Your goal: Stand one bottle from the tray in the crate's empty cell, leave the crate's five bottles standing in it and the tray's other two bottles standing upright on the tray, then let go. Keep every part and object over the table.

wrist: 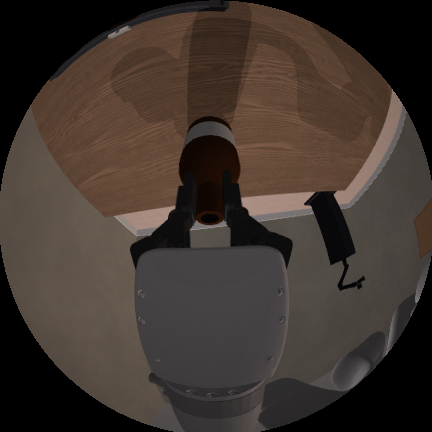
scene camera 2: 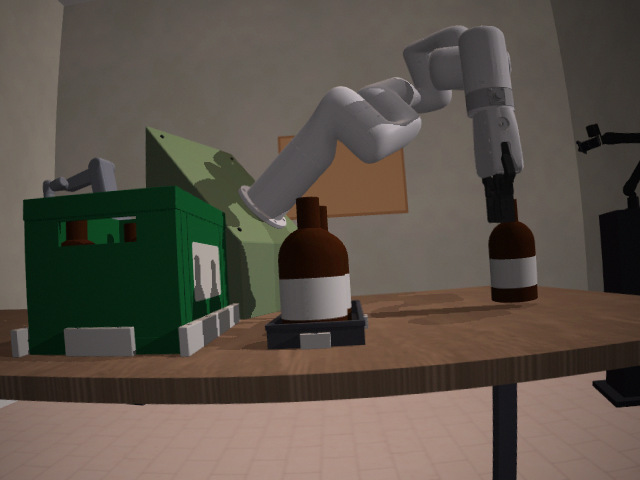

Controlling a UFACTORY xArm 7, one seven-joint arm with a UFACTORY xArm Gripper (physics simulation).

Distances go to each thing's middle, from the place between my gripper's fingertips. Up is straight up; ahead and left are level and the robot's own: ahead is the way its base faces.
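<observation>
Brown bottle [scene camera 2: 512, 256]: my gripper 4 cm above it, 1 cm past it, 1 cm to the right of it.
</observation>
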